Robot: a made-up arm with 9 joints. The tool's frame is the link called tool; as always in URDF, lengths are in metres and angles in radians. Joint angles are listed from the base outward.
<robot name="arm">
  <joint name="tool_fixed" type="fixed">
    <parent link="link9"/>
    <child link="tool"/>
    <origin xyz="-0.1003 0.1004 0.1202" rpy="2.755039 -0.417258 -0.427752"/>
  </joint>
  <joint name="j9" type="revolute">
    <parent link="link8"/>
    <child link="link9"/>
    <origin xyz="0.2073 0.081 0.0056"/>
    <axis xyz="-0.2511 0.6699 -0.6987"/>
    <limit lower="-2" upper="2.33"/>
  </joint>
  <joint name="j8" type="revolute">
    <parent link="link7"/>
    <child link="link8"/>
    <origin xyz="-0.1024 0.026 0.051"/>
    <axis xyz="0 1 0"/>
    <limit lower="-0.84" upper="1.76"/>
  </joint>
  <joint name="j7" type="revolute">
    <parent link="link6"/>
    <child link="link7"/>
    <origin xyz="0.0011 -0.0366 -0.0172"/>
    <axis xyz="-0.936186 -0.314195 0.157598"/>
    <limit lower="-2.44" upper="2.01"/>
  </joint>
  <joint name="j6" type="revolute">
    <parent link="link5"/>
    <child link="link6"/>
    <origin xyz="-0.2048 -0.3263 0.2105"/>
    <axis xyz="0 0 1"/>
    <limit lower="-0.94" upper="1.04"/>
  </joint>
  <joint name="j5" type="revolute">
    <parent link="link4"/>
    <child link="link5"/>
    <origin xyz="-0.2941 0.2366 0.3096"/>
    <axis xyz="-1 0 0"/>
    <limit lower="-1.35" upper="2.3"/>
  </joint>
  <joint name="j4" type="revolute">
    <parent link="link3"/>
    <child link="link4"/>
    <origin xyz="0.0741 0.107 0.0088"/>
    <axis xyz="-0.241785 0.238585 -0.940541"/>
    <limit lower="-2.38" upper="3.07"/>
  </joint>
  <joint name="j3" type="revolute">
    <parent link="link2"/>
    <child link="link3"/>
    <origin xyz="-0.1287 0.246 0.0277"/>
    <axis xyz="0 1 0"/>
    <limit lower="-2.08" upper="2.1"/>
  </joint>
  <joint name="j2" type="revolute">
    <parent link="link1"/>
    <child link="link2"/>
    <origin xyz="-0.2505 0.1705 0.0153"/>
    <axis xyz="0 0 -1"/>
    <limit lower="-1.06" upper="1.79"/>
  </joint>
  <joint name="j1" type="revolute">
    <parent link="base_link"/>
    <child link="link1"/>
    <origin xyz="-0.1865 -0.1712 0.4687"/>
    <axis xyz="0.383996 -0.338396 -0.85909"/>
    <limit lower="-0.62" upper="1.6"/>
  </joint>
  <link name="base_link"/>
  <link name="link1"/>
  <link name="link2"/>
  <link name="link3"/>
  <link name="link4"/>
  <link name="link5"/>
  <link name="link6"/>
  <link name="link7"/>
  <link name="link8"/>
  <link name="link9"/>
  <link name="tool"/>
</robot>
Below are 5 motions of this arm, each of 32 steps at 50 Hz.
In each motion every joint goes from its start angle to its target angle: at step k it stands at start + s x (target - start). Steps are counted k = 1, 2, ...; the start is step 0. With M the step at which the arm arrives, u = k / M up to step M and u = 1 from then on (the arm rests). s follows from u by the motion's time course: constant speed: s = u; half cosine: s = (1 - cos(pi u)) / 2; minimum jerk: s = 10 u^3 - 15 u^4 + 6 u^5.
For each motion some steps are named. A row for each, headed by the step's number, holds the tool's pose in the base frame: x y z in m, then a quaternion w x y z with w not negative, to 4 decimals.
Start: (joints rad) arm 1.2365 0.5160 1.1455 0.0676 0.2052 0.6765 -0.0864 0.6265 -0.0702
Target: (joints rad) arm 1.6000 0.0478 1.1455 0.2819 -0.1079 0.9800 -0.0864 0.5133 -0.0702
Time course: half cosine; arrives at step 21
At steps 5, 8, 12, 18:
5: -0.1221 -0.3107 1.3857 0.4031 -0.8377 0.1691 0.3274
8: -0.1286 -0.2950 1.4061 0.4157 -0.8446 0.1705 0.2911
12: -0.1410 -0.2650 1.4389 0.4320 -0.8536 0.1765 0.2314
18: -0.1573 -0.2222 1.4753 0.4447 -0.8609 0.1886 0.1602

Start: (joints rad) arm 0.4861 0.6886 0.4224 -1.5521 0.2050 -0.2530 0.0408 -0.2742 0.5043
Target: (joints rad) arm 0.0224 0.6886 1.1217 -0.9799 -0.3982 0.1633 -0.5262 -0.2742 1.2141
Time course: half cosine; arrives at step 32
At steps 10, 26, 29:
10: -0.6754 -0.1808 0.9755 0.0893 -0.9072 0.4111 0.0048
26: -0.3037 -0.3280 0.8044 0.1838 -0.7352 0.0815 0.6474
29: -0.2833 -0.3215 0.7756 0.1887 -0.6980 0.0487 0.6890

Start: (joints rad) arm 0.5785 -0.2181 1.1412 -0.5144 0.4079 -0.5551 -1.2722 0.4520 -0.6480
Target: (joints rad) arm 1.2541 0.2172 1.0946 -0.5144 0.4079 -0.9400 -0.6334 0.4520 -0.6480
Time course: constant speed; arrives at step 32
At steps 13, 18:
13: -0.2958 -0.2092 1.2618 0.4142 -0.6795 0.5652 0.2175
18: -0.3377 -0.2286 1.2558 0.4108 -0.6438 0.6175 0.1883

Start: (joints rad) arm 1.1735 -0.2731 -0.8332 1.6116 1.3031 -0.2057 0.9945 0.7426 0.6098
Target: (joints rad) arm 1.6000 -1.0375 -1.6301 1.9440 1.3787 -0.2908 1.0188 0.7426 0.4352
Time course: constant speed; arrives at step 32
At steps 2, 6, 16, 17, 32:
2: -0.2127 0.5551 1.3955 0.3375 -0.0903 -0.3055 -0.8858
6: -0.2861 0.5958 1.3769 0.3085 -0.0501 -0.3421 -0.8862
16: -0.4663 0.6837 1.2832 0.2372 0.0619 -0.4264 -0.8707
17: -0.4835 0.6911 1.2701 0.2303 0.0739 -0.4342 -0.8677
32: -0.7036 0.7579 0.9995 0.1374 0.2620 -0.5353 -0.7912

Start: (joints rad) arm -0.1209 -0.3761 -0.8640 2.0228 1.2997 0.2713 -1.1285 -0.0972 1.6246
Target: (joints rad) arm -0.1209 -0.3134 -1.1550 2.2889 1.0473 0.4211 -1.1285 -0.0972 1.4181
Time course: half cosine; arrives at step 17
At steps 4, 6, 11, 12, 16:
4: -0.3785 0.3269 1.3423 0.0829 0.0149 -0.5456 -0.8338
6: -0.4003 0.2900 1.3563 0.0539 0.0420 -0.5329 -0.8434
11: -0.4778 0.1805 1.3861 0.0393 -0.1232 0.4950 0.8592
12: -0.4930 0.1618 1.3892 0.0563 -0.1371 0.4884 0.8600
16: -0.5315 0.1173 1.3942 0.0985 -0.1700 0.4726 0.8591

